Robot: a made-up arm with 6 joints.
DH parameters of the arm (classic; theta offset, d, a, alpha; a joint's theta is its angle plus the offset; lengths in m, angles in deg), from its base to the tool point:
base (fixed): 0 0.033 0 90
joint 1: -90 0.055 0.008 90
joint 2: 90 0.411 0.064 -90
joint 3: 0 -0.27 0.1 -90
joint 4: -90 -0.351 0.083 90
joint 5: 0 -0.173 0.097 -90
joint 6: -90 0.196 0.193 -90
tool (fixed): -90 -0.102 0 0
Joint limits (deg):
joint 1: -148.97..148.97
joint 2: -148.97..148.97
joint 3: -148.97..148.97
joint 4: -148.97..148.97
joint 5: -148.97..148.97
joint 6: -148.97..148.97
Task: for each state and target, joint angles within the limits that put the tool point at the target. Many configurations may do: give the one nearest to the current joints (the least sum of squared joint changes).
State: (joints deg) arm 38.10 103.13 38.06 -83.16 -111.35 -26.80
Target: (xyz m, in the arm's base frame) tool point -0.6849 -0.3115 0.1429
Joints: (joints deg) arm 5.18 92.53 56.75 -99.09 -77.76 -26.91
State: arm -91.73 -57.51 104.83 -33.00 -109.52 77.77
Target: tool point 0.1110 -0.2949 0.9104
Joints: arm -138.82 -60.14 72.09 -42.54 -96.20 67.74
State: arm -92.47 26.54 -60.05 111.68 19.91 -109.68
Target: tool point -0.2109 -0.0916 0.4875
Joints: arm -120.01 31.38 -76.38 145.91 22.79 -91.69
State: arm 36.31 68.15 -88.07 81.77 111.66 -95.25
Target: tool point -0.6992 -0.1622 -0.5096
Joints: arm -12.20 49.53 -80.63 81.65 110.43 -80.02
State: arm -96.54 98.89 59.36 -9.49 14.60 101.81
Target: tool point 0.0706 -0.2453 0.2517
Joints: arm -85.22 78.46 68.02 1.89 53.57 100.19
